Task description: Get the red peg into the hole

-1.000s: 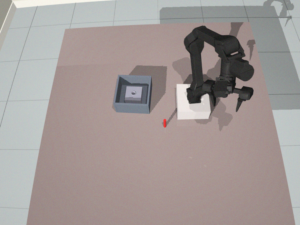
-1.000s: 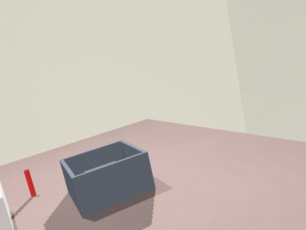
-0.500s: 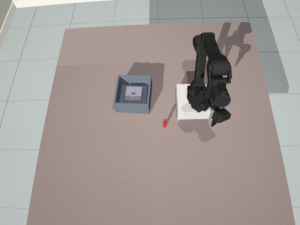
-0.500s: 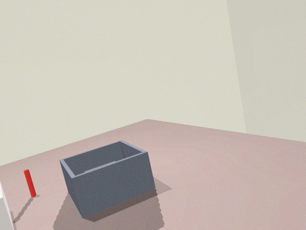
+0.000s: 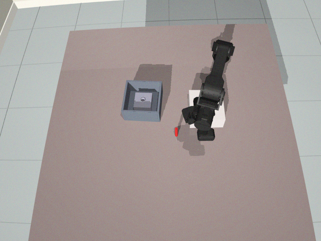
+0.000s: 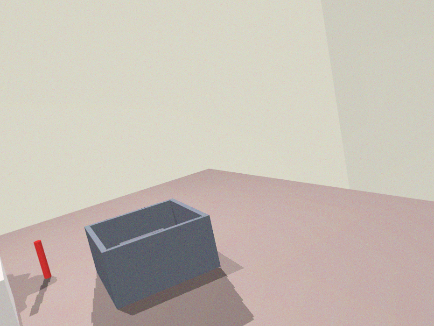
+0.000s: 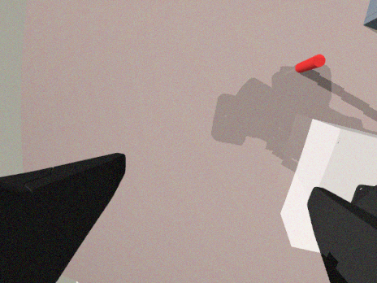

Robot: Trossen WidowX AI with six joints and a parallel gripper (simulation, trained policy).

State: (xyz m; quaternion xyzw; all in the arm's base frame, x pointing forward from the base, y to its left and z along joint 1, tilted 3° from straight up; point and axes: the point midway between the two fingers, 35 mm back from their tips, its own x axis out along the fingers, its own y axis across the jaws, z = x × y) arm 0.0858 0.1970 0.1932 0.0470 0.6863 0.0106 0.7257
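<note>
Right now the red peg is 21 cm below my gripper tip, 9 cm to the right of it and 9 cm ahead of it. Round my gripper tip: grey box: 29 cm to the right, 24 cm ahead, 23 cm below; plate: 29 cm to the right, 24 cm ahead, 21 cm below.
</note>
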